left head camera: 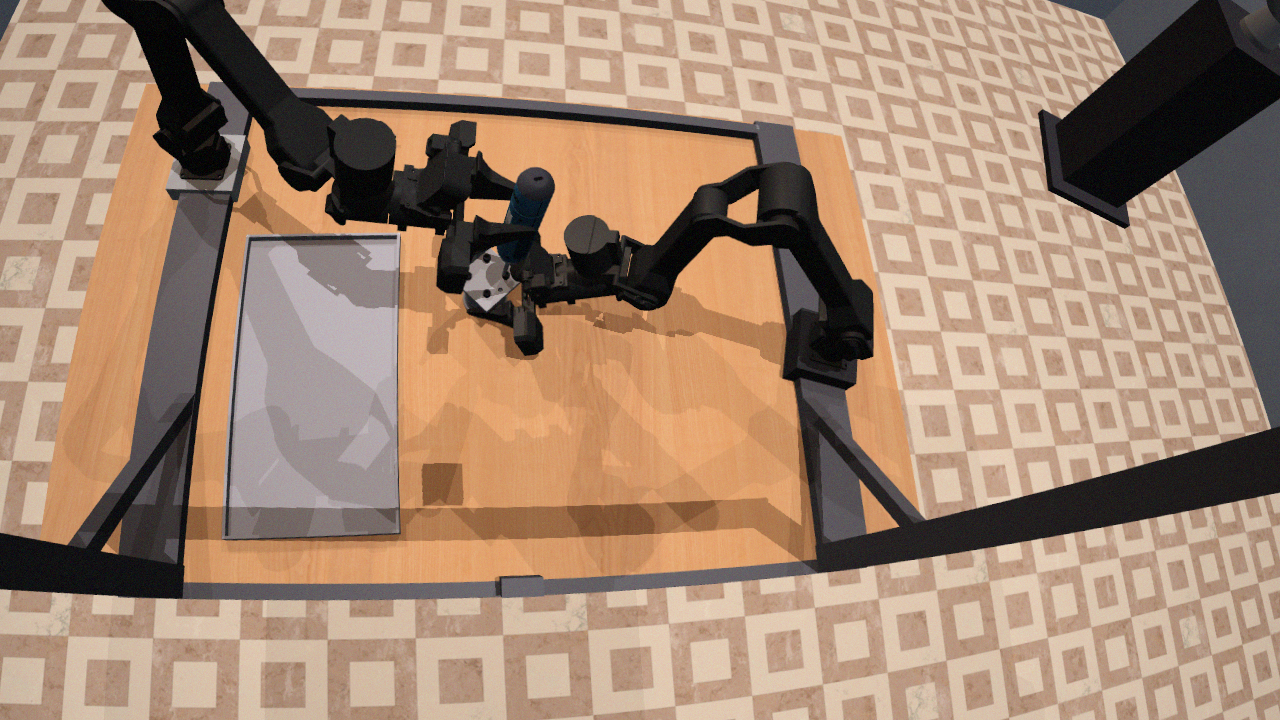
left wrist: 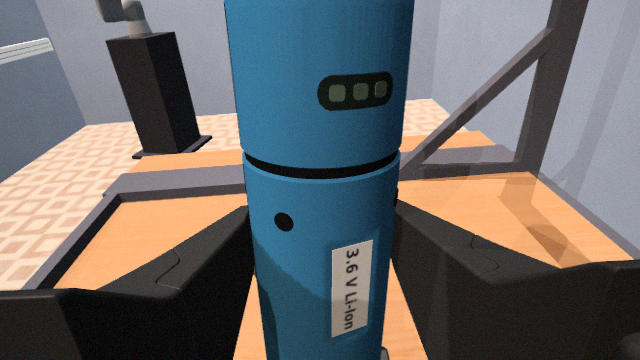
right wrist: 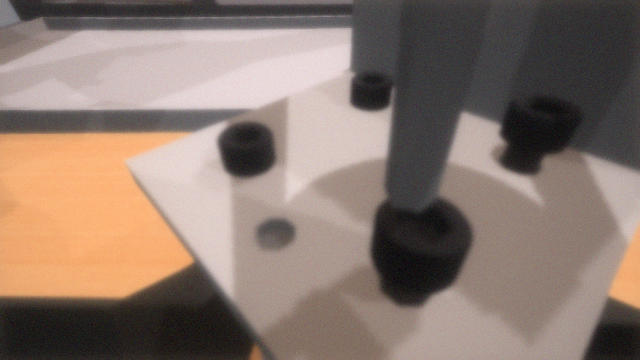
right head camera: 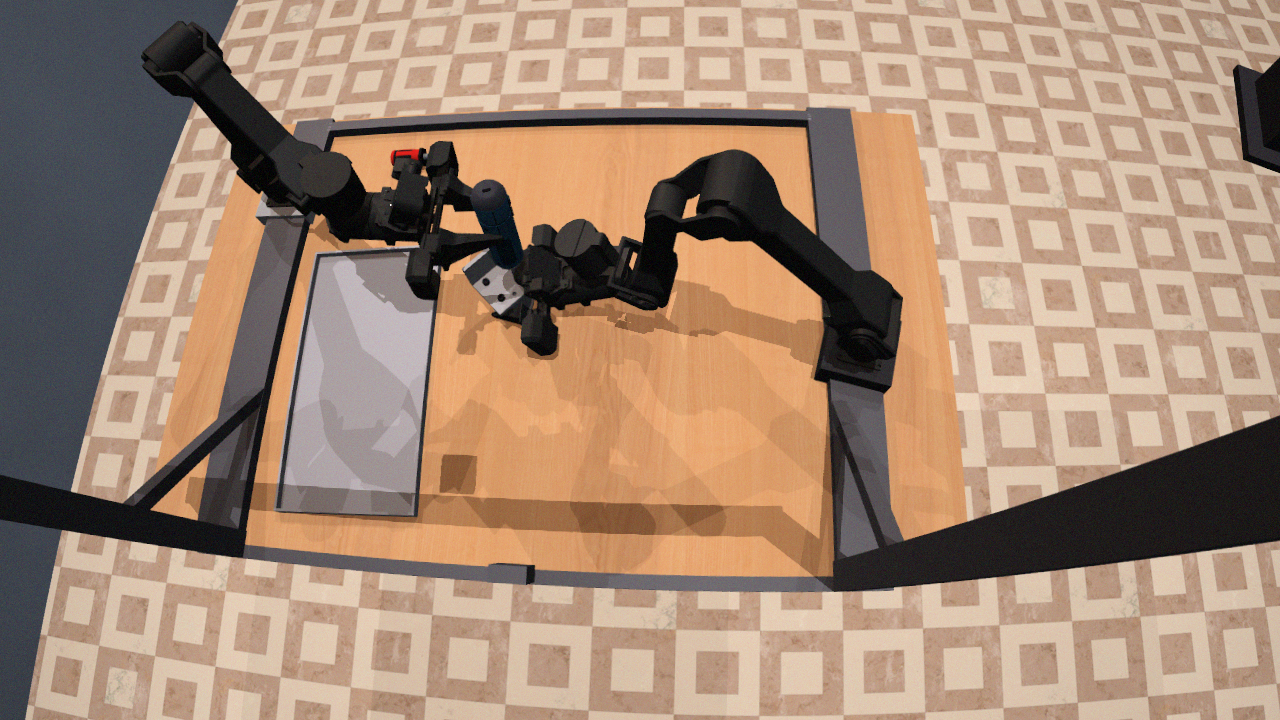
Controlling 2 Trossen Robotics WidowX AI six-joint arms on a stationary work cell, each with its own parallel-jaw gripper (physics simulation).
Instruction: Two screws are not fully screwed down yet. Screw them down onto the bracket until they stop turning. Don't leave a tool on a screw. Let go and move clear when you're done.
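Where they show: left gripper, between the fingertips: (left head camera: pixel 534 214) (left wrist: pixel 320 215) (right head camera: pixel 505 222); right gripper, between the fingertips: (left head camera: pixel 467 292) (right head camera: pixel 495 297); left arm's base, origin of its link: (left head camera: pixel 205 161); right arm's base, origin of its link: (left head camera: pixel 829 345) (right head camera: pixel 862 344).
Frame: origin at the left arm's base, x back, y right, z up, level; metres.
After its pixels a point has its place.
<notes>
My left gripper (left head camera: pixel 519 214) {y 0.198, x -0.472, z 0.213 m} (right head camera: pixel 492 223) {y 0.198, x -0.472, z 0.213 m} (left wrist: pixel 320 215) {y 0.198, x -0.472, z 0.213 m} is shut on the blue electric screwdriver (left head camera: pixel 529 204) {y 0.220, x -0.462, z 0.266 m} (right head camera: pixel 494 214) {y 0.219, x -0.474, z 0.264 m} (left wrist: pixel 320 192) {y 0.199, x -0.444, z 0.240 m}, which stands nearly upright over the bracket. Its grey bit (right wrist: pixel 427 110) reaches down to the socket of the nearest black screw (right wrist: pixel 420 250), which stands raised; how deep the tip sits is unclear. Another screw (right wrist: pixel 540 127) {y 0.167, x -0.430, z 0.046 m} at the back right is also raised, with shank showing. The left screw (right wrist: pixel 247 149) {y 0.213, x -0.432, z 0.042 m} and the back screw (right wrist: pixel 371 91) {y 0.191, x -0.407, z 0.042 m} sit low. My right gripper (left head camera: pixel 503 302) (right head camera: pixel 517 302) {y 0.191, x -0.402, z -0.013 m} is shut on the light grey bracket (left head camera: pixel 495 282) {y 0.197, x -0.438, z 0.037 m} (right head camera: pixel 479 268) {y 0.180, x -0.396, z 0.060 m} (right wrist: pixel 325 145) {y 0.201, x -0.421, z 0.036 m}; its grip is partly hidden.
A grey tray (left head camera: pixel 399 385) {y 0.327, x -0.314, z -0.018 m} (right head camera: pixel 427 385) {y 0.329, x -0.315, z -0.023 m} lies on the table left of the bracket. A small red object (right head camera: pixel 407 155) {y -0.065, x -0.212, z -0.001 m} shows behind the left gripper in the right head camera. An empty hole (right wrist: pixel 276 233) {y 0.207, x -0.443, z 0.034 m} is in the bracket plate. A dark frame surrounds the table.
</notes>
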